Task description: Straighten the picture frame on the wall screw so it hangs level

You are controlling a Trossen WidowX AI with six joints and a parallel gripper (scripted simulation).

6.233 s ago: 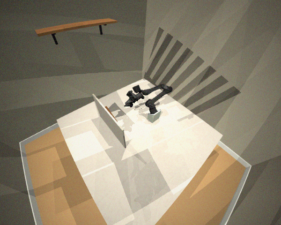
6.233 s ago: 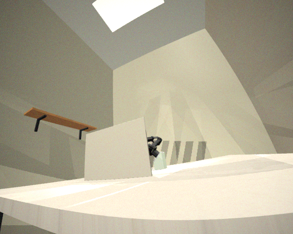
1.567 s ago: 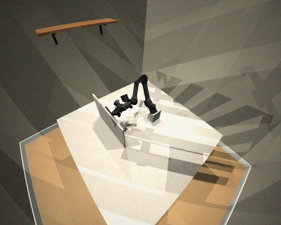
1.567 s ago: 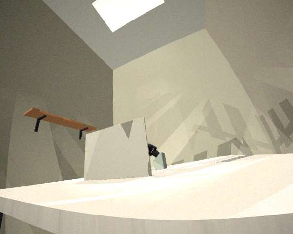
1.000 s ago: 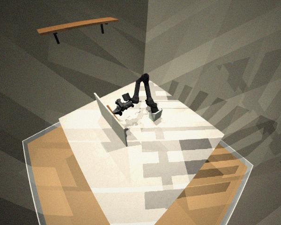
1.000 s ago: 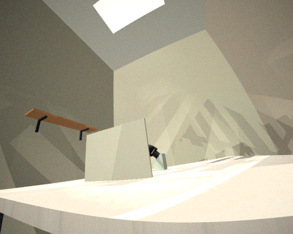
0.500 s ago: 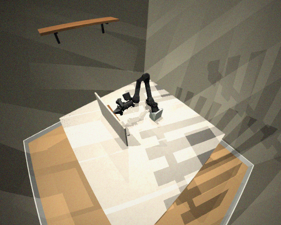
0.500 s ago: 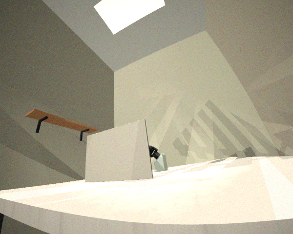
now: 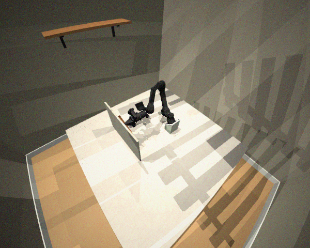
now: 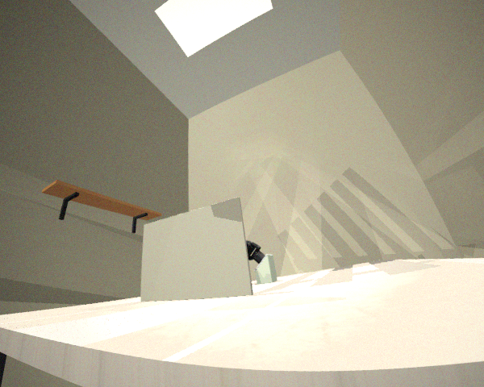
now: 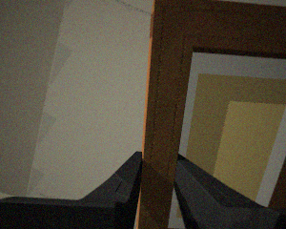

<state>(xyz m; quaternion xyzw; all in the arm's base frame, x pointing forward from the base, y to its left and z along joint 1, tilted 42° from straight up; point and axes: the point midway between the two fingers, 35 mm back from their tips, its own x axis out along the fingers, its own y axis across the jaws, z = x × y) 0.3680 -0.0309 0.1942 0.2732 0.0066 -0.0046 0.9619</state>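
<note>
Now: gripper tip 1 cm short of the wooden picture frame, 1 cm to the left of it and 5 cm above it. From my gripper tip the other things lie so: upright wall panel (2 cm ahead, 7 cm below).
</note>
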